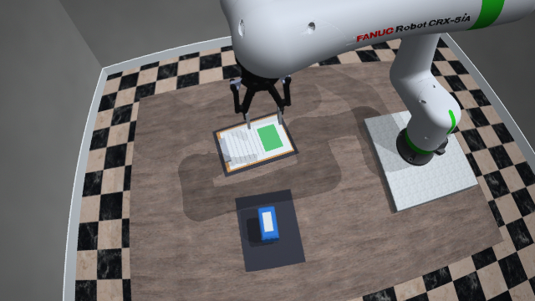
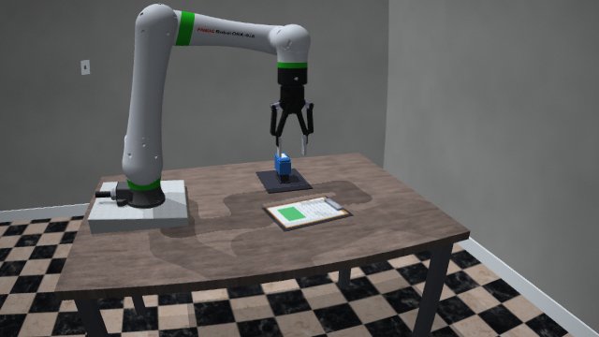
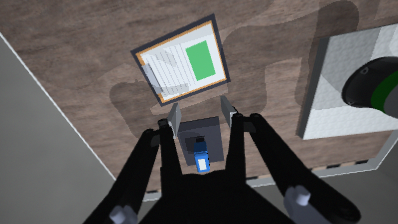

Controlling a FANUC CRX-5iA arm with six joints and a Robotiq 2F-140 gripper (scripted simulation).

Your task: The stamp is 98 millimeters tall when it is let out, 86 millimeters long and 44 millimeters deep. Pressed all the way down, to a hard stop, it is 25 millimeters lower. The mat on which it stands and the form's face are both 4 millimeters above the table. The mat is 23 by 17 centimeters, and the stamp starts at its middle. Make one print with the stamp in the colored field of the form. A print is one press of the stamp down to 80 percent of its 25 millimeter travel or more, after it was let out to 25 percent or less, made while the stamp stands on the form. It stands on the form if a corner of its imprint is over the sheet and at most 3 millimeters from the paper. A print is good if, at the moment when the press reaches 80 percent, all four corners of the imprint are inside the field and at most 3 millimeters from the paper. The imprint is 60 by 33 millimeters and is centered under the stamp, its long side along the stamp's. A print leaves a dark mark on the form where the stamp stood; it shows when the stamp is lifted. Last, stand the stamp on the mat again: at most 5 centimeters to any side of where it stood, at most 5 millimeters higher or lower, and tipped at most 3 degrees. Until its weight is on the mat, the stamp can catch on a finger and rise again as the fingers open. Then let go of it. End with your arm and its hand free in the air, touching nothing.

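Right now the blue stamp is 24 cm to the left of my hand, 16 cm below it and 4 cm ahead of it. Round my hand: form 20 cm below, 6 cm ahead, 5 cm to the right; mat 24 cm to the left, 21 cm below, 4 cm ahead.
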